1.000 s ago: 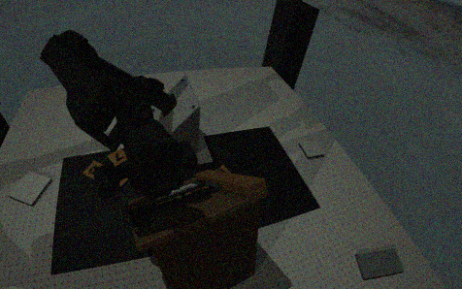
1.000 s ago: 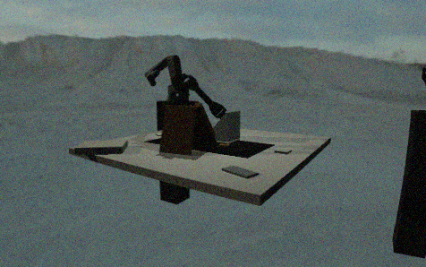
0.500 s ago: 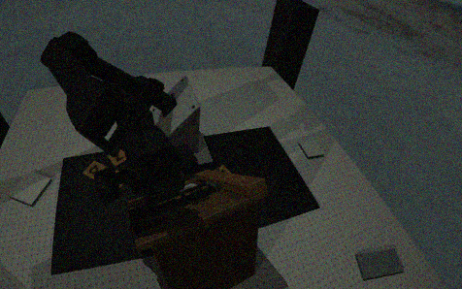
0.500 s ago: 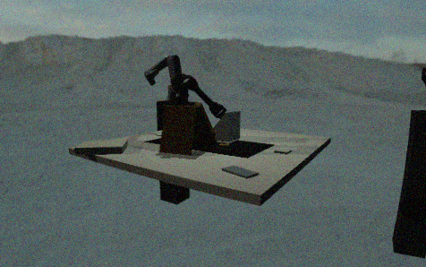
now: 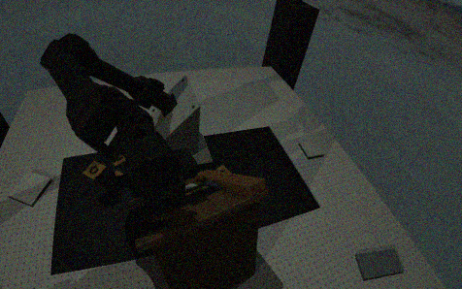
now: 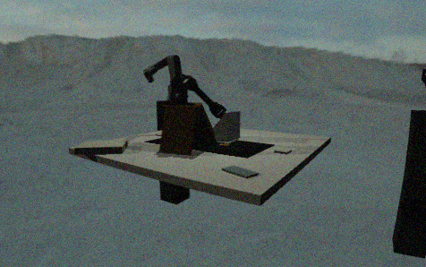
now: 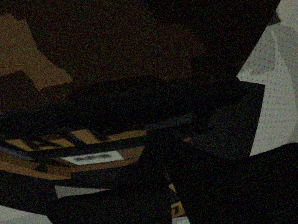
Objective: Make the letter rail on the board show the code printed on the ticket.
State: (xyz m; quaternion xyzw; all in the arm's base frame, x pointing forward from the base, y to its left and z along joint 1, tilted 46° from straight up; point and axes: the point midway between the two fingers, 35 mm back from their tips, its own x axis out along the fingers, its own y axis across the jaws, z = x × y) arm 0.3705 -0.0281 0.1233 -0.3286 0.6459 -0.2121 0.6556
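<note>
The orange tile is 260 mm behind my gripper tip, 170 mm to the right of it and 160 mm below it. Also, from my gripper tip: black mat: 170 mm behind, 160 mm below, 100 mm to the left; grey card: 550 mm to the left, 310 mm ahead, 160 mm below; pale card: 380 mm to the right, 240 mm behind, 160 mm below.
</note>
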